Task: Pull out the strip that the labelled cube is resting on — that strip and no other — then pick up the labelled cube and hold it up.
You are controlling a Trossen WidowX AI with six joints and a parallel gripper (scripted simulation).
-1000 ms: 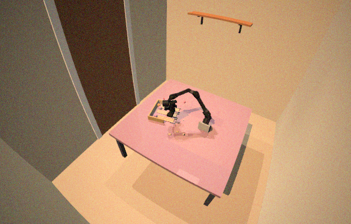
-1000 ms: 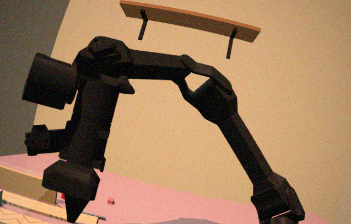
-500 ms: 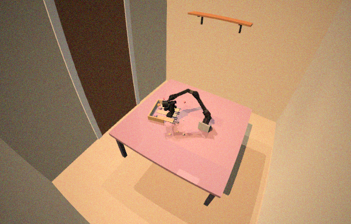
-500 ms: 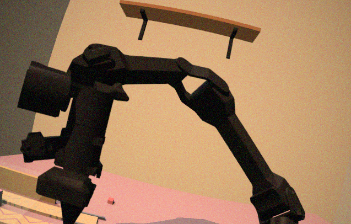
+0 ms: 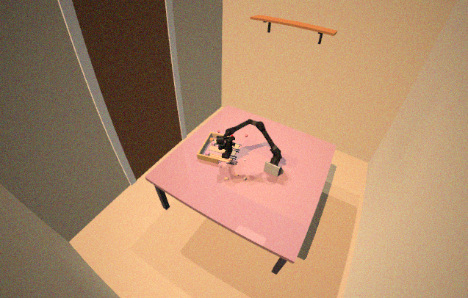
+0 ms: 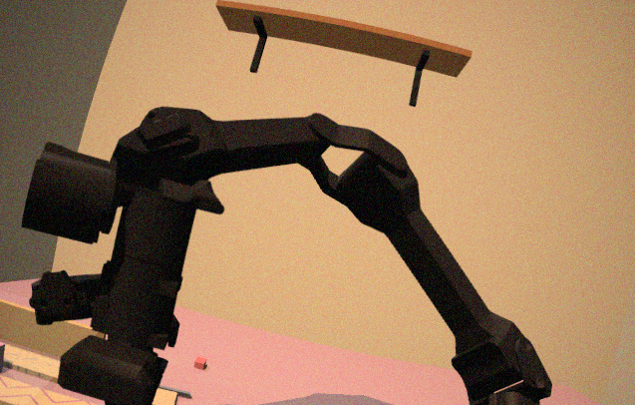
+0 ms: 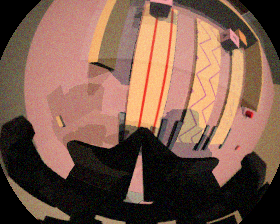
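The blue-striped strip lies 11 cm ahead of my gripper tip, 6 cm to the right of it and 4 cm below it.
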